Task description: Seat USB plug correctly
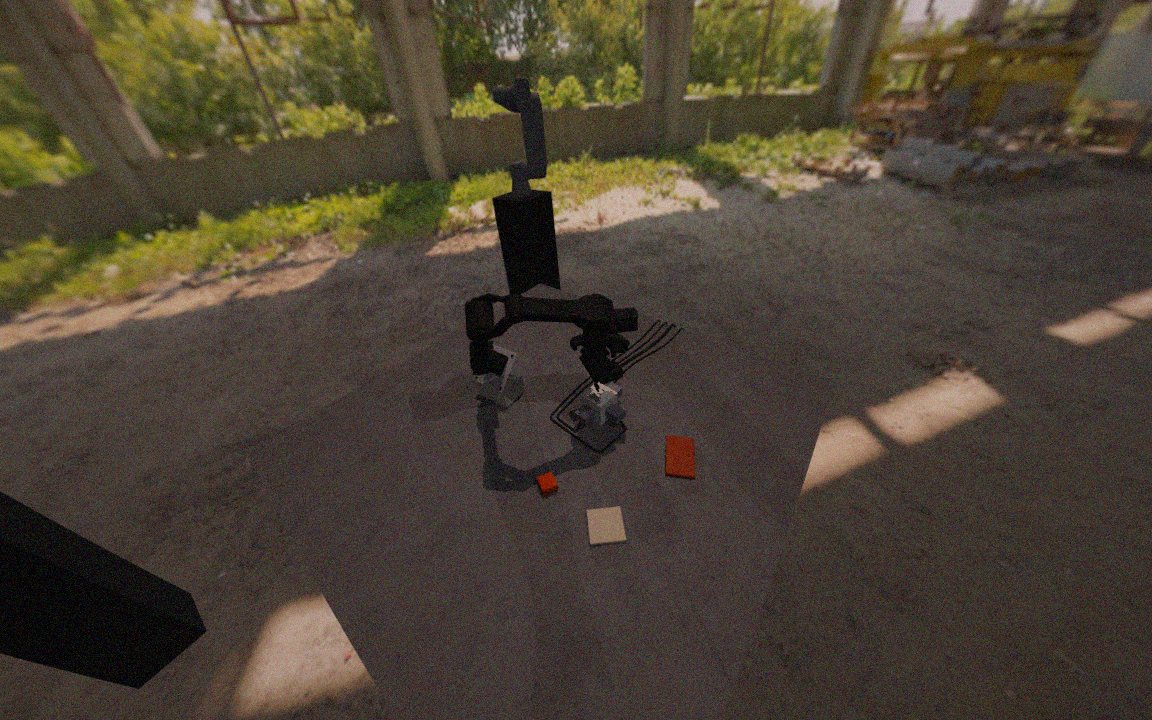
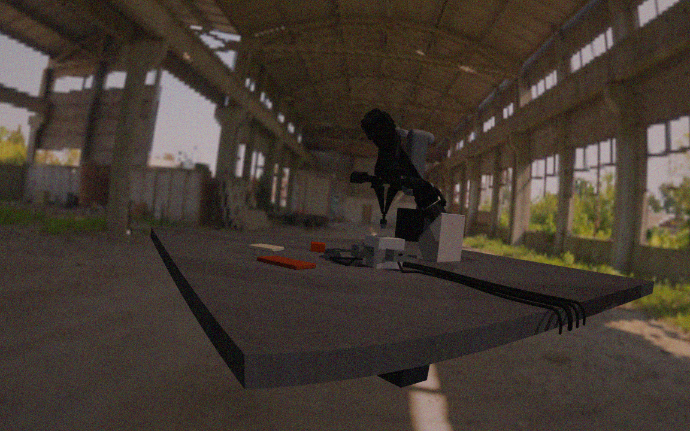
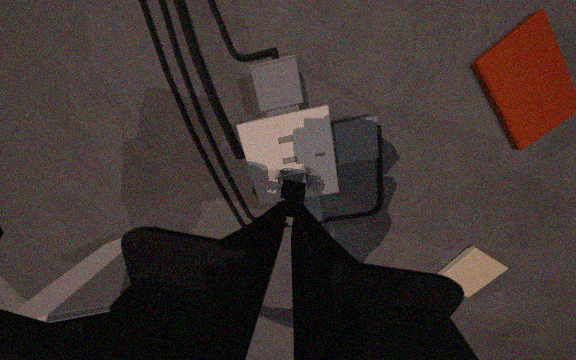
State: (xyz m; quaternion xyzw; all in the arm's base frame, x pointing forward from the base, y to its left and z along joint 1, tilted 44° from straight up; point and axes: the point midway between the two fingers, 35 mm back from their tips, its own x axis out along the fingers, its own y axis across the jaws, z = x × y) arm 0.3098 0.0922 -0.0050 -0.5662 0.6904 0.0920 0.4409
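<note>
My gripper tip is now 20 mm above the black USB plug. From my gripper tip the other things lie so: red block 20 mm ahead, 270 mm to the right, 120 mm below; orange flat slab 260 mm ahead, 20 mm to the right, 130 mm below; beige tile 200 mm ahead, 280 mm to the right, 130 mm below.
</note>
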